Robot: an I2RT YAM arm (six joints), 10 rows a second.
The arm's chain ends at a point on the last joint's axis. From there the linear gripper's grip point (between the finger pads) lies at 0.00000 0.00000 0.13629 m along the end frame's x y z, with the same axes.
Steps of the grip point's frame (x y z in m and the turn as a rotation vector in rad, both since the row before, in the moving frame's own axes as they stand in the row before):
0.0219, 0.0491, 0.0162, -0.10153, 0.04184, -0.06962
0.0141, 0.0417, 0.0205, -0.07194, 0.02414, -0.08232
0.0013, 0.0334, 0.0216, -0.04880, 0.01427, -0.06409
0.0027, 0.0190, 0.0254, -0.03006, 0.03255, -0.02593
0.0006, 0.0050, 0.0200, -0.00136, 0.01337, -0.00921
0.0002, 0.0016, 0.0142, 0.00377, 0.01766, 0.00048
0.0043, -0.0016, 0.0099, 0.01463, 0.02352, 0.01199
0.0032, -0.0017, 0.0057, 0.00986, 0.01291, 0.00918
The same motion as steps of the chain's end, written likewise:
0.0157, 0.0355, 0.0170, -0.10153, 0.04184, -0.06962
0.0104, 0.0321, 0.0209, -0.07194, 0.02414, -0.08232
-0.0009, 0.0268, 0.0218, -0.04880, 0.01427, -0.06409
-0.0018, 0.0150, 0.0255, -0.03006, 0.03255, -0.02593
-0.0012, 0.0048, 0.0200, -0.00136, 0.01337, -0.00921
-0.0022, 0.0021, 0.0142, 0.00377, 0.01766, 0.00048
0.0011, 0.0004, 0.0100, 0.01463, 0.02352, 0.01199
0.0014, -0.0004, 0.0057, 0.00986, 0.01291, 0.00918

